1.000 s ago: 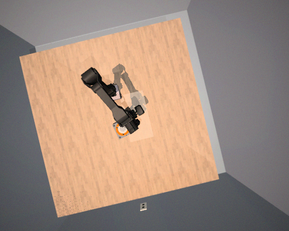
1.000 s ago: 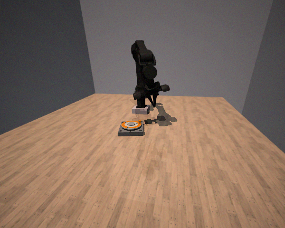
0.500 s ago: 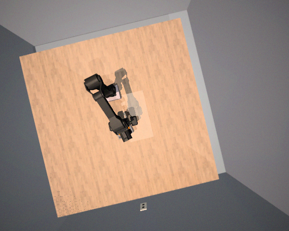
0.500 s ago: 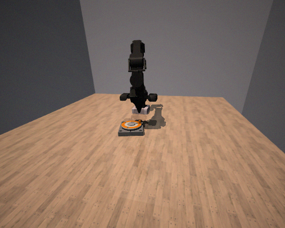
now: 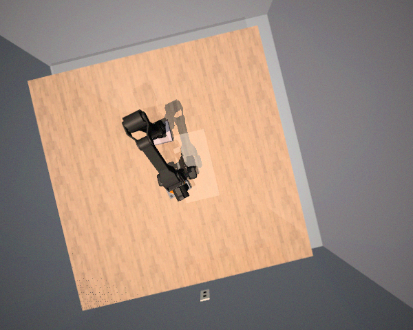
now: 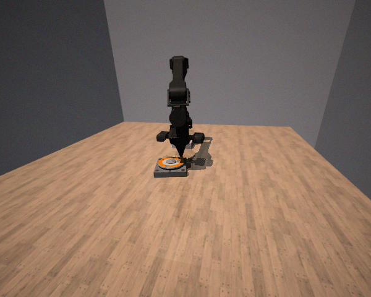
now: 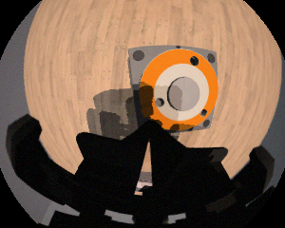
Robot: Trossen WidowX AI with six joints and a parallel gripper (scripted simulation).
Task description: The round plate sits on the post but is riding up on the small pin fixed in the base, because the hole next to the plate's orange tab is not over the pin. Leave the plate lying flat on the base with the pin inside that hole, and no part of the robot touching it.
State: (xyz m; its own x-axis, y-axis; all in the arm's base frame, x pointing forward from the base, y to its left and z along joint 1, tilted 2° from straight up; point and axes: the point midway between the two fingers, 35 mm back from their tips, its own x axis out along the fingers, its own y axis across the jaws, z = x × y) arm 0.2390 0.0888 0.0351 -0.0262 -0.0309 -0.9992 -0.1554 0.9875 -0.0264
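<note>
The plate is 3 cm ahead of my gripper tip, 1 cm to the right of it and 1 cm below it. From my gripper tip the other things lie so: square grey base: 4 cm ahead, 3 cm to the right, 2 cm below.
</note>
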